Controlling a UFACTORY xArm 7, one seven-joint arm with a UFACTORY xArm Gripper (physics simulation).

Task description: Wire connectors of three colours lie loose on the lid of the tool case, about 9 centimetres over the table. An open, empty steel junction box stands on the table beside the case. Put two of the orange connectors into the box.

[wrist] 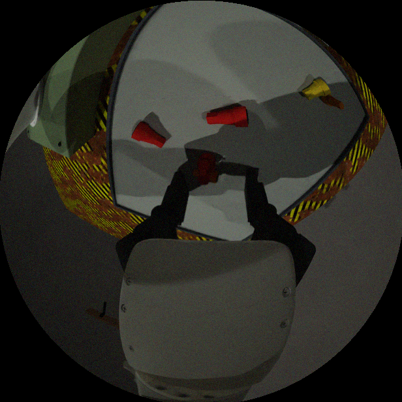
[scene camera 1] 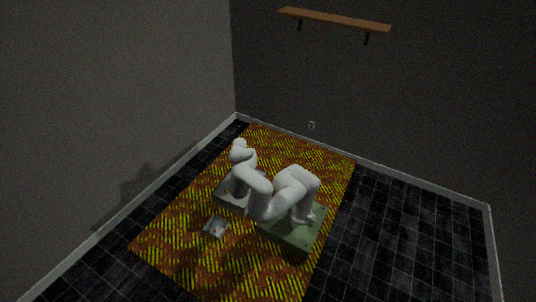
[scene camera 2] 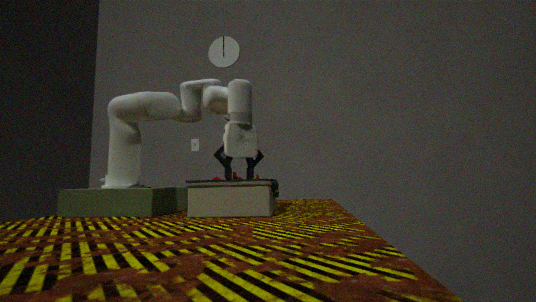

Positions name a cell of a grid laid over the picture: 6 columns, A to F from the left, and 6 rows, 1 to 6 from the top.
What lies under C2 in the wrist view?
A tool case.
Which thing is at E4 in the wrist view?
The gripper.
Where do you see a tool case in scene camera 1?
C5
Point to a tool case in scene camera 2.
At C4
